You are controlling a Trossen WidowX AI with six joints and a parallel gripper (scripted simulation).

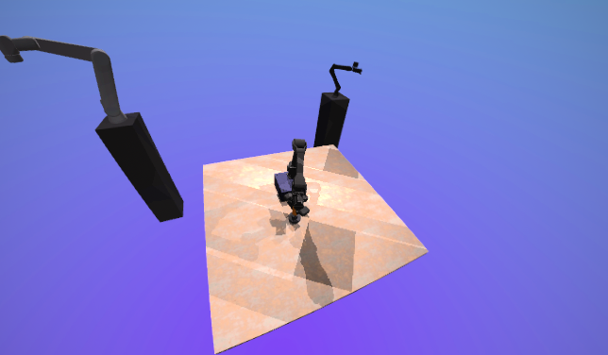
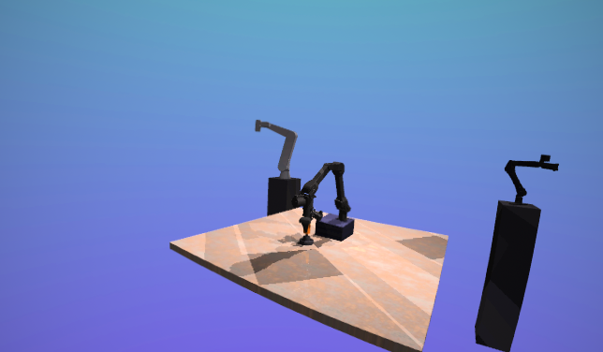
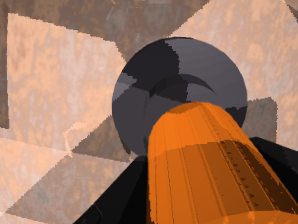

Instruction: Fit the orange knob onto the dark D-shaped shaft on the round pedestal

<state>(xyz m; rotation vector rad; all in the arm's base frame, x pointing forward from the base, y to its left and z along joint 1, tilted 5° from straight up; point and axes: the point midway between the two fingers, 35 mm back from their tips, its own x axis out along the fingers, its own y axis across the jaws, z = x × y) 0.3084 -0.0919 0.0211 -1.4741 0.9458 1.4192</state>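
Right now the orange knob is 2 cm above my gripper tip. From my gripper tip the other things lie so: round pedestal (4 cm below).
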